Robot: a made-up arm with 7 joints. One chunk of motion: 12 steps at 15 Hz.
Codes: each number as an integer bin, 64 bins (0 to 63) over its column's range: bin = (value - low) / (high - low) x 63, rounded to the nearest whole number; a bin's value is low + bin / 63 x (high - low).
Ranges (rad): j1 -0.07..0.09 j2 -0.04..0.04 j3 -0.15..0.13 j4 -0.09..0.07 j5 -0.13..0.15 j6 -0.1..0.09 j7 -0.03..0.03
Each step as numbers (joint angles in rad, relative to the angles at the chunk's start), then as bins.
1 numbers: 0.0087 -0.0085 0.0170 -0.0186 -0.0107 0.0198 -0.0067
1 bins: 31 25 38 28 27 40 24
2 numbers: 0.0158 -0.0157 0.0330 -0.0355 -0.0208 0.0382 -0.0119
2 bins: 34 19 41 21 25 46 19
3 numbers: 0.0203 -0.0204 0.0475 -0.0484 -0.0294 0.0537 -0.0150
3 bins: 36 15 44 16 23 51 16
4 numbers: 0.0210 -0.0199 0.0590 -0.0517 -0.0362 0.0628 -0.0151
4 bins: 36 16 47 15 21 54 16
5 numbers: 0.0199 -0.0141 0.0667 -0.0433 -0.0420 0.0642 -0.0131
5 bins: 35 20 49 18 20 54 18
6 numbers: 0.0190 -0.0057 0.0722 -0.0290 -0.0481 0.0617 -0.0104
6 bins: 35 27 50 24 18 54 21
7 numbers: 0.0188 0.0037 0.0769 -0.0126 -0.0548 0.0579 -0.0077
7 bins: 35 34 51 30 17 52 23
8 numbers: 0.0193 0.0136 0.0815 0.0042 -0.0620 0.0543 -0.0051
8 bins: 35 42 52 37 15 51 26
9 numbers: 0.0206 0.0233 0.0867 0.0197 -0.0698 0.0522 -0.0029
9 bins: 36 50 53 43 14 50 28
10 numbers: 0.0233 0.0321 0.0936 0.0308 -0.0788 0.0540 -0.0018
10 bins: 37 57 55 48 12 51 30
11 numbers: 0.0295 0.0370 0.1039 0.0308 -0.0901 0.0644 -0.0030
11 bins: 39 61 57 48 9 55 28
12 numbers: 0.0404 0.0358 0.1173 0.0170 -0.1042 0.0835 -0.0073
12 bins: 43 60 60 42 6 61 24
